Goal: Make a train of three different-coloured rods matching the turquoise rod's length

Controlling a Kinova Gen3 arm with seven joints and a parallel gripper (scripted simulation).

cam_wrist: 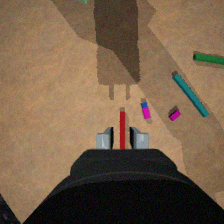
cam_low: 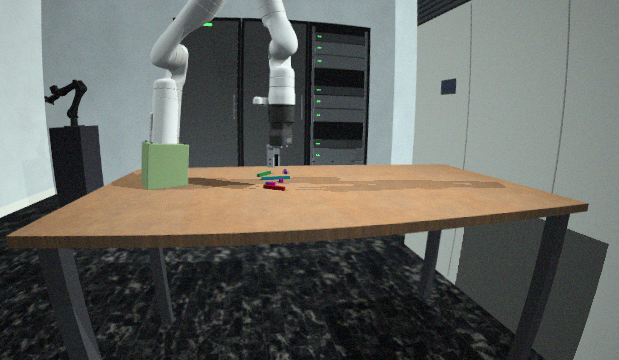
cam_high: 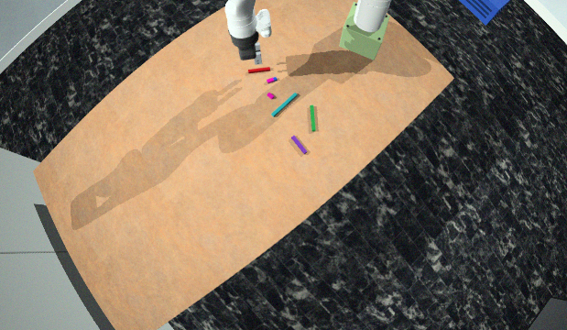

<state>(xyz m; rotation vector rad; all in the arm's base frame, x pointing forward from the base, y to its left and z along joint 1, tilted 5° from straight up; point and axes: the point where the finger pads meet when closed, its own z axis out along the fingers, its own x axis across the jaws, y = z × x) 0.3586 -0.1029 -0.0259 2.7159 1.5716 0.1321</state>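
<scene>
My gripper is now 80 mm above the red rod. Also, from my hand: turquoise rod 10 mm ahead, 150 mm to the left, 80 mm below; then blue rod 20 mm behind, 60 mm to the left, 80 mm below; then green rod 30 mm behind, 230 mm to the left, 80 mm below.
</scene>
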